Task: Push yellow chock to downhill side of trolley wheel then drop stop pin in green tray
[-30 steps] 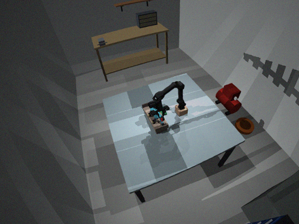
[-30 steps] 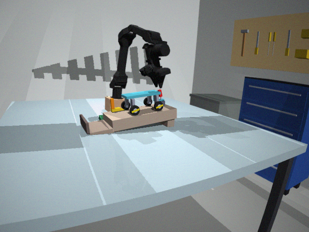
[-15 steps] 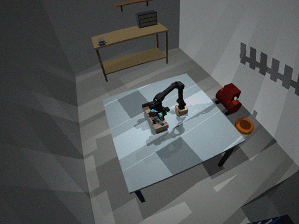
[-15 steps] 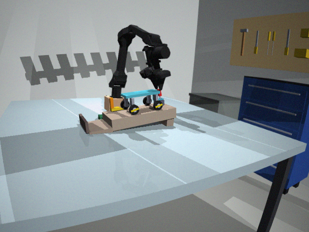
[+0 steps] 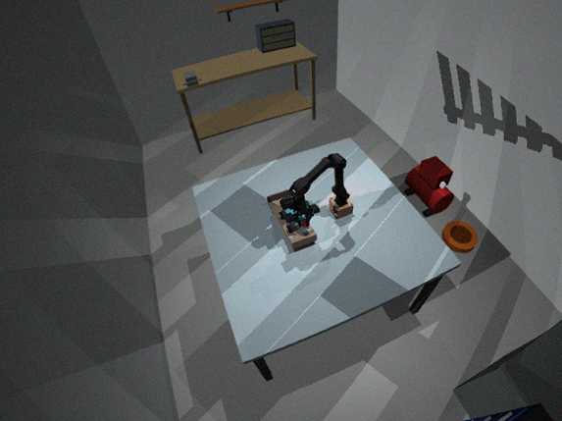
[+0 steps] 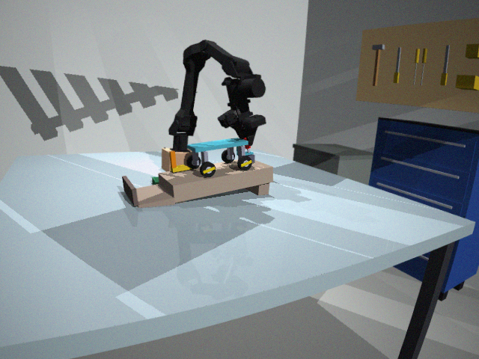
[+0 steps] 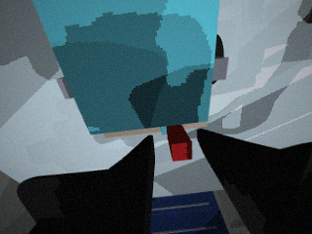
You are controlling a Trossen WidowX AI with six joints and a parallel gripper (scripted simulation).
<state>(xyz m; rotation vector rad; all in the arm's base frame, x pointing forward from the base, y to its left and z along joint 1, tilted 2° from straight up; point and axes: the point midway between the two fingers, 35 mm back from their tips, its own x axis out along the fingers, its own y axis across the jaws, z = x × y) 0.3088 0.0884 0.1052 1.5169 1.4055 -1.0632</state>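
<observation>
Right now the red-headed stop pin is 1 cm below my gripper tip. From my gripper tip the other things lie so: blue-topped trolley (1 cm ahead, 11 cm to the right, 4 cm below); tan ramp (1 cm ahead, 12 cm to the right, 10 cm below); yellow chock (5 cm behind, 21 cm to the right, 7 cm below).
</observation>
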